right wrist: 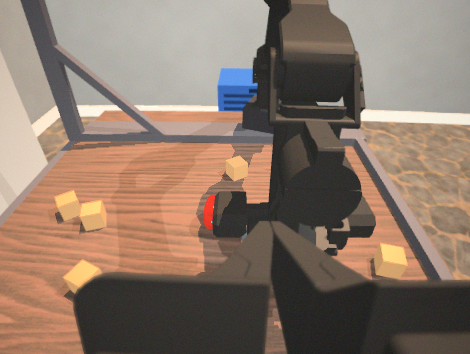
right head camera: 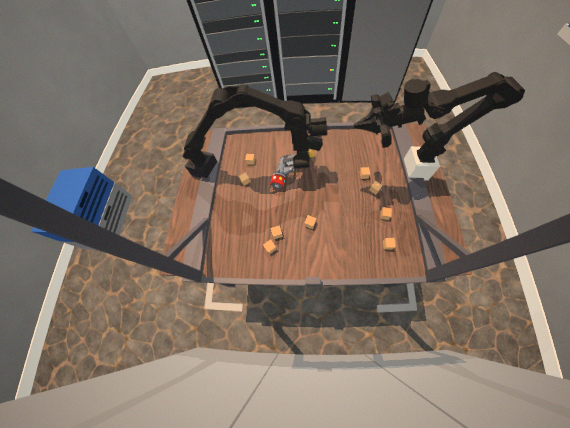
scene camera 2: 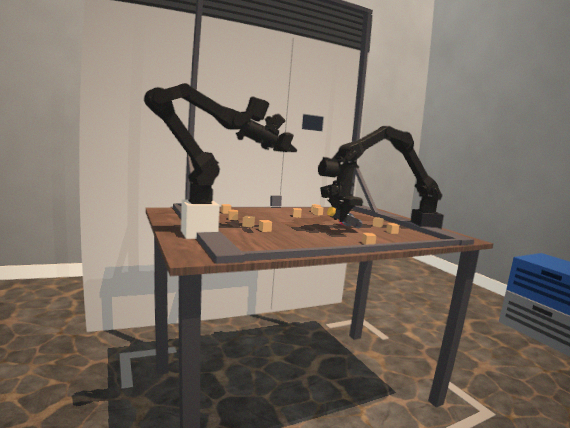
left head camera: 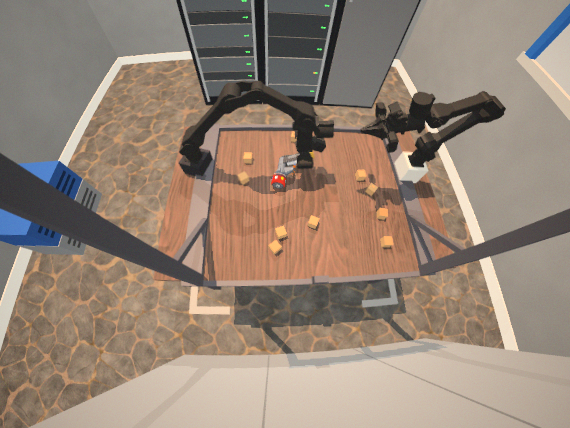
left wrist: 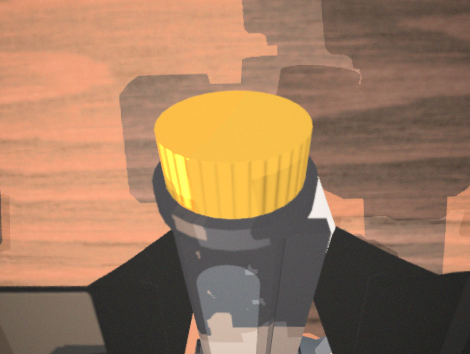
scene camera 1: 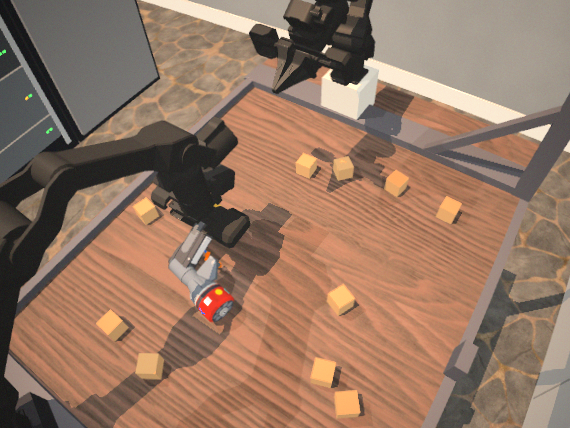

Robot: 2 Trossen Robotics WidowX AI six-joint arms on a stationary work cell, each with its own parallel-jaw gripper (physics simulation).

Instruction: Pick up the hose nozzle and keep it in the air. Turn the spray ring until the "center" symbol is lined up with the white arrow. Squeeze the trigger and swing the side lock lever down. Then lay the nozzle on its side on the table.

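Places are measured from the left arm's base along level axes (x ahead, y left, z up), in centimetres.
Where they show: left gripper, fingertip midpoint: (scene camera 2: 338, 221) (left wrist: 248, 223) (scene camera 1: 208, 233); right gripper, fingertip midpoint: (right wrist: 268, 231) (right head camera: 353, 126) (scene camera 2: 296, 151) (left head camera: 360, 130) (scene camera 1: 274, 92); left arm's base, link origin: (right wrist: 267, 103) (right head camera: 198, 159) (scene camera 2: 427, 211) (left head camera: 194, 156); right arm's base, link origin: (right head camera: 425, 156) (scene camera 2: 200, 202) (left head camera: 415, 161).
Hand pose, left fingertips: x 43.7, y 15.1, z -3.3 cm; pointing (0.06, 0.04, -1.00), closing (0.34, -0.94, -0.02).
Each offset is from my left fingertips to the top centre of the thing. "spot": to the spot under its first point. Level surfaces: height alone.
The grey hose nozzle @(spot: dx -6.2, dy -4.6, dz -0.4 cm) (left head camera: 285, 165) (right head camera: 285, 165) (scene camera 1: 184, 271) (scene camera 2: 353, 220) hangs tilted, low over the table. Its red spray ring @(dx -6.6, dy -12.5, dz +1.6 cm) (scene camera 1: 213, 302) (right wrist: 209, 212) shows a yellow dot and a white square; the white arrow and the "center" symbol cannot be made out. A small orange part @(spot: dx -2.8, dy -3.7, dz -1.0 cm) (scene camera 1: 207, 256) shows beside the handle. The yellow cap @(spot: dx +3.5, dy +1.8, dz +5.3 cm) (left wrist: 233, 155) tops the dark handle. My left gripper (left wrist: 248, 223) is shut on the handle from above. My right gripper (left head camera: 363, 130) (right head camera: 356, 125) (scene camera 1: 275, 91) (scene camera 2: 295, 149) (right wrist: 268, 231) is shut and empty, high near the table's back right in the head views.
Several small wooden cubes lie scattered on the table @(dz -4.3 cm) (left head camera: 240, 210), including one @(dx -21.5, dy -15.2, dz -0.9 cm) (scene camera 1: 150, 366) near the nozzle's shadow and one @(dx -7.4, dy +14.9, dz -0.9 cm) (scene camera 1: 146, 210) by the back rim. A dark frame (scene camera 1: 472, 325) edges the table. A white block @(dx +48.7, dy +14.0, dz +6.1 cm) (scene camera 1: 345, 97) carries the right arm.
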